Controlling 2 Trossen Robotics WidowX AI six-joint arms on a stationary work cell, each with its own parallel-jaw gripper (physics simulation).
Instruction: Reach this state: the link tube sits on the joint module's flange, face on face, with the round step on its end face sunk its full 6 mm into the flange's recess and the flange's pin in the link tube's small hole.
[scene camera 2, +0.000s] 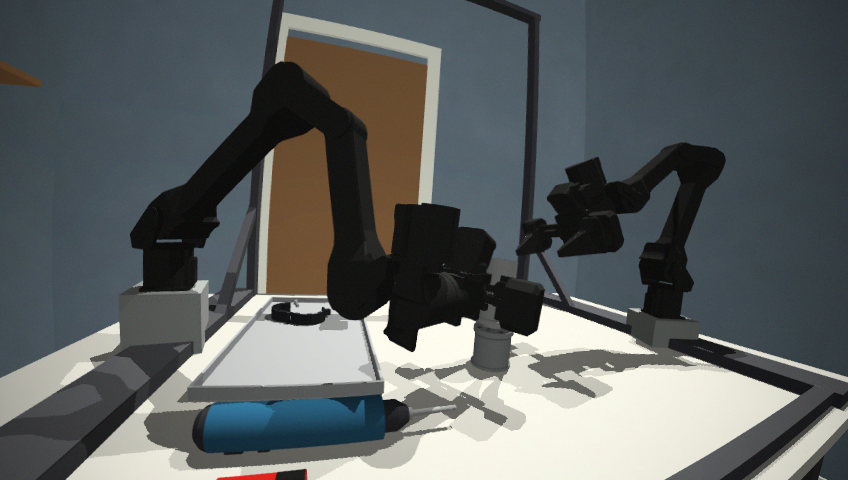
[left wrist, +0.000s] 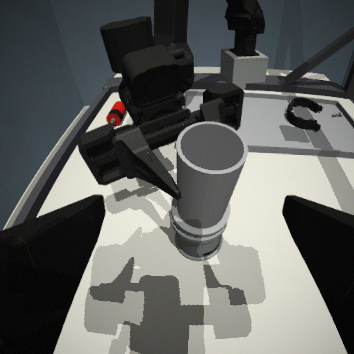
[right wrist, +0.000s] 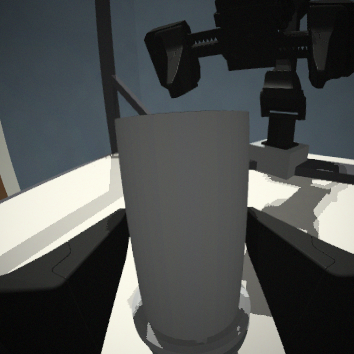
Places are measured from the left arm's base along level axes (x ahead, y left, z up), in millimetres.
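Pixels of known places: left gripper, fingertip midpoint: (scene camera 2: 536, 253) (left wrist: 196, 204) (right wrist: 240, 83); right gripper, fingertip midpoint: (scene camera 2: 498, 287) (left wrist: 207, 182) (right wrist: 186, 216); left arm's base, origin of the base link: (scene camera 2: 662, 314) (right wrist: 279, 143); right arm's base, origin of the base link: (scene camera 2: 169, 286) (left wrist: 243, 52).
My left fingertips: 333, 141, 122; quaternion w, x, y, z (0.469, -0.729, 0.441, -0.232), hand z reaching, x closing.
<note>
For each thing: its top centre in the pictures, then the offset to it from my left fingertips, as dx, dy, dz. "spot": a spot on its surface instead.
- grey link tube, middle of its top: (right wrist: 181, 106) (left wrist: 206, 135) (scene camera 2: 500, 257) +62, +23, -8
- grey joint module, middle of its top: (left wrist: 199, 212) (scene camera 2: 494, 324) +62, +28, -114
- shallow grey tray, middle of its top: (scene camera 2: 307, 325) (left wrist: 274, 115) +389, -1, -162
- black open ring, middle of its top: (scene camera 2: 301, 307) (left wrist: 307, 109) +442, -69, -152
- blue screwdriver, surface spot: (scene camera 2: 291, 425) spot: +255, +269, -146
- red-and-black tool, middle of its top: (scene camera 2: 291, 478) (left wrist: 112, 110) +225, +320, -143
The grey link tube (scene camera 2: 504, 265) (left wrist: 207, 185) (right wrist: 185, 215) stands upright on the flange of the grey joint module (scene camera 2: 491, 352) (left wrist: 200, 247) (right wrist: 240, 330). The step, recess, pin and small hole are hidden, so how deep it sits cannot be told. My right gripper (scene camera 2: 490, 315) (left wrist: 207, 182) (right wrist: 186, 216) is shut on the link tube, one finger on each side; in the left wrist view the tube hides one fingertip. My left gripper (scene camera 2: 542, 252) (left wrist: 196, 204) (right wrist: 240, 83) is open and empty, held above and back from the tube.
A shallow grey tray (scene camera 2: 285, 389) (left wrist: 300, 150) holds a black open ring (scene camera 2: 300, 315) (left wrist: 302, 114) and a small screw. A blue screwdriver (scene camera 2: 291, 425) lies in front of the tray. A red-and-black tool (scene camera 2: 249, 475) (left wrist: 117, 113) lies near the table edge. Dark frame beams border the table.
</note>
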